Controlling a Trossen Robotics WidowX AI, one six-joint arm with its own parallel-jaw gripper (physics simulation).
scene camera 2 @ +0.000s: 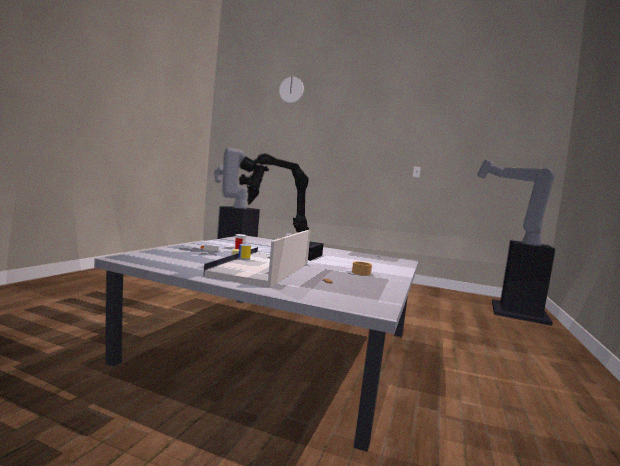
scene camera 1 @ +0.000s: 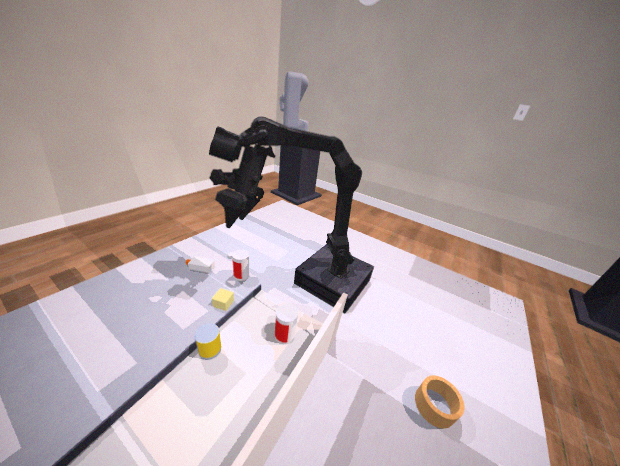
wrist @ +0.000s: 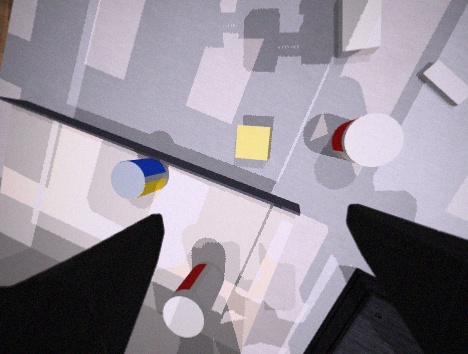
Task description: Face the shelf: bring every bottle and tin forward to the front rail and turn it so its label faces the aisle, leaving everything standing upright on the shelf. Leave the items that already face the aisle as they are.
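Seen in the pictures: gripper, fingertip midpoint: (scene camera 2: 248,203) (scene camera 1: 234,223) (wrist: 254,217); arm's base, origin of the base link: (scene camera 1: 338,270).
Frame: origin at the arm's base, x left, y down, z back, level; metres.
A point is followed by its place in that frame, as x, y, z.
Note:
The light shelf (scene camera 1: 175,400) {-0.022, 0.048, -0.580} has a dark front rail (scene camera 1: 150,385) {-0.081, 0.034, -0.604} (wrist: 220,178) {-0.129, 0.046, -0.364} and an upright back panel (scene camera 2: 289,258) {0.192, -0.007, -0.516}. A blue-and-yellow tin (scene camera 1: 208,342) {-0.050, -0.021, -0.478} (scene camera 2: 245,251) {-0.057, 0.005, -0.488} (wrist: 154,176) {-0.091, 0.003, -0.445} stands close behind the rail, blue towards the rail, yellow away from it. A red-and-white bottle (scene camera 1: 284,326) {0.047, -0.029, -0.325} (wrist: 200,285) {0.002, -0.018, -0.304} stands upright farther back, near the panel, its red patch towards scene camera 1. Another red-and-white bottle (scene camera 1: 240,266) {-0.253, 0.006, -0.242} (scene camera 2: 240,241) {-0.259, 0.007, -0.248} (wrist: 372,140) {-0.275, -0.025, -0.224} stands on the table beyond the rail's end. My gripper (scene camera 1: 236,220) {-0.193, -0.212, -0.295} (wrist: 254,217) {-0.193, -0.212, -0.295} is open and empty, high above the table.
A yellow block (scene camera 1: 223,299) {-0.188, 0.036, -0.354} (wrist: 253,142) {-0.205, 0.036, -0.345} lies in front of the rail. A white box (scene camera 1: 201,264) {-0.395, 0.046, -0.313} (wrist: 361,25) {-0.401, 0.046, -0.299} and a small white block (wrist: 446,82) {-0.391, 0.062, -0.168} lie near the outer bottle. An orange ring (scene camera 1: 423,405) {0.396, 0.043, -0.209} (scene camera 2: 361,269) {0.434, 0.046, -0.215} lies behind the back panel. The arm's black base (scene camera 1: 313,265) {-0.079, 0.000, -0.049} stands beyond the panel's end.

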